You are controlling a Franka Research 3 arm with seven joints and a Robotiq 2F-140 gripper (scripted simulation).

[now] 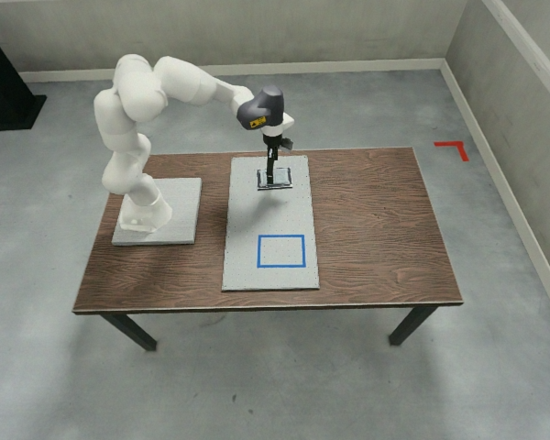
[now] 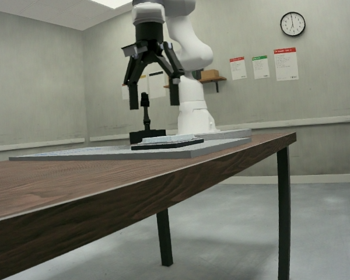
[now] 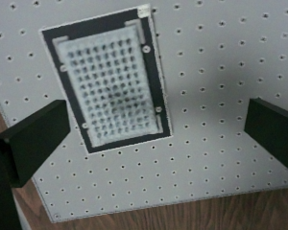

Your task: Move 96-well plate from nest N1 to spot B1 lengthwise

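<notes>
Now: the clear 96-well plate 1 cm ahead of my hand, 4 cm to the left of it and 9 cm below it. Also, from my hand: black plate nest (1 cm ahead, 4 cm to the left, 11 cm below).
</notes>
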